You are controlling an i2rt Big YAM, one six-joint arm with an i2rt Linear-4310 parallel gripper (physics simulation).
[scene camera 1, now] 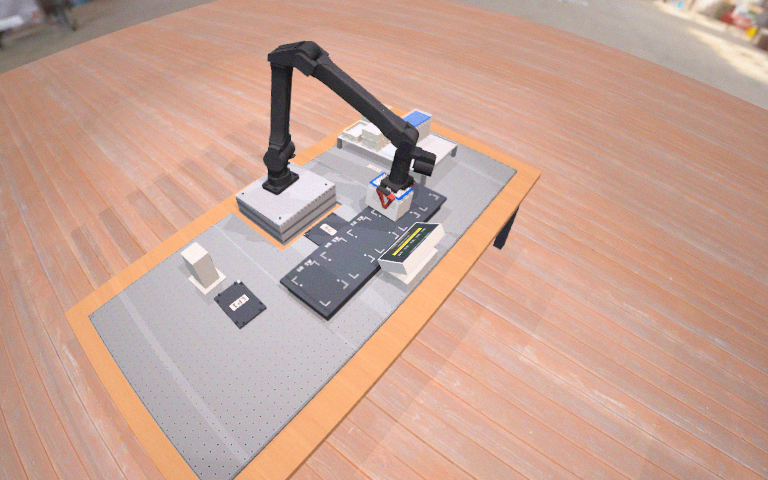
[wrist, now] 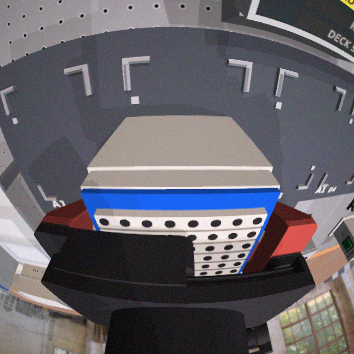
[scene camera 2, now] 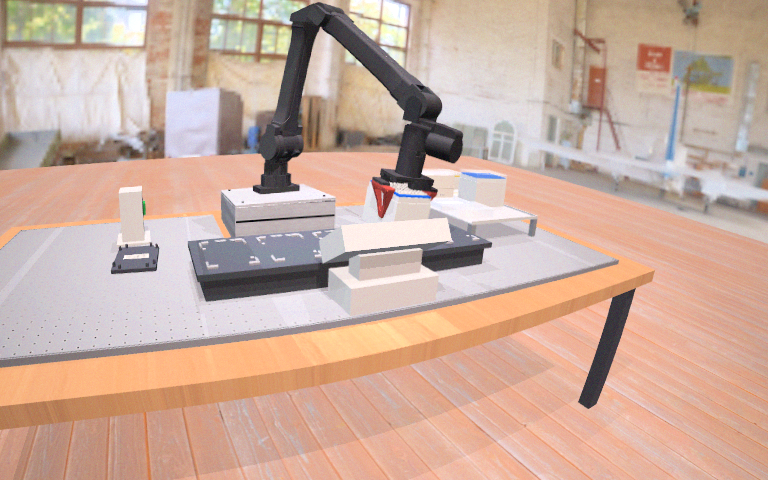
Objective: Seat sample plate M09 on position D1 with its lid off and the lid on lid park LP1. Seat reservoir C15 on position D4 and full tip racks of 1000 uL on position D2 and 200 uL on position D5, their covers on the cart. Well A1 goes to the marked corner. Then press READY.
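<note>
My gripper (scene camera 1: 396, 195) (scene camera 2: 406, 198) (wrist: 178, 187) is shut on a pale tip rack with a blue rim and dark holes. The rack (scene camera 1: 396, 211) (scene camera 2: 410, 212) (wrist: 180, 200) is upright, low at the D2 area of the dark deck (scene camera 1: 339, 266) (scene camera 2: 226, 246) (wrist: 180, 45). Its underside is hidden, so I cannot tell whether it touches the deck. D2's two far corner brackets show beyond it in the wrist view. The dark lid park LP1 (scene camera 1: 254, 310) (scene camera 2: 135, 266) lies left of the deck. A blue-topped box (scene camera 1: 417, 118) (scene camera 2: 482, 189) stands on the cart (scene camera 2: 498, 213).
A tilted console (scene camera 1: 410, 242) (scene camera 2: 390, 234) (wrist: 310, 25) stands at the deck's front edge. A white post (scene camera 1: 201, 266) (scene camera 2: 131, 215) with a green button (scene camera 2: 143, 207) (wrist: 347, 244) stands behind LP1. Pale boxes (scene camera 1: 373, 135) (scene camera 2: 444, 181) are on the cart. A labelled dark pad (scene camera 1: 317, 233) lies near the arm base.
</note>
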